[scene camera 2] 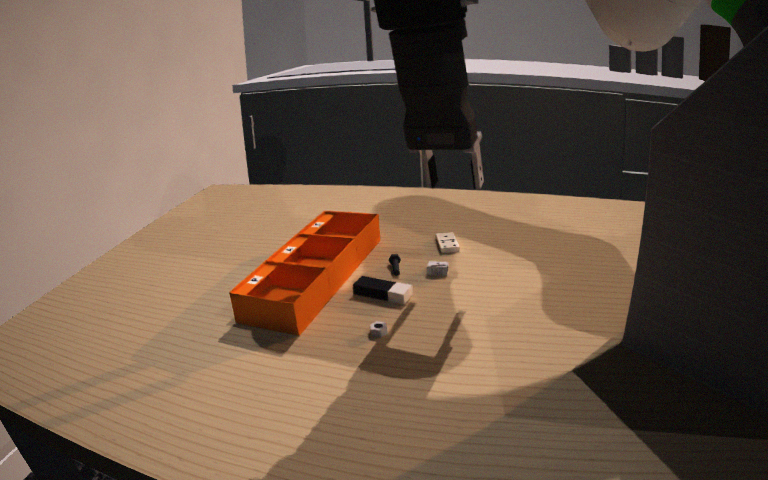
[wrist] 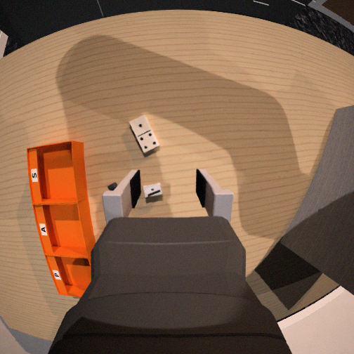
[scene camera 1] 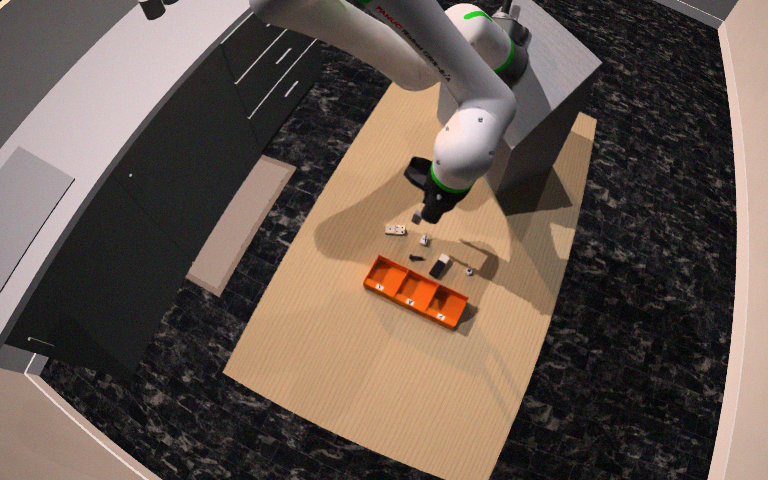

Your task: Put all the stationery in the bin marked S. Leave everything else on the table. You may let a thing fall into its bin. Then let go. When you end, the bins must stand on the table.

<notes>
In view: my gripper (scene camera 2: 455,184), a black-and-white eraser (scene camera 2: 380,289) and an orange three-part bin row (scene camera 2: 285,293).
The orange three-part bin row is seen too in the wrist view (wrist: 57,182) and in scene camera 1 (scene camera 1: 421,295). My gripper also shows in the wrist view (wrist: 167,180). The wrist view misses the black-and-white eraser, which is hidden by my gripper.
</notes>
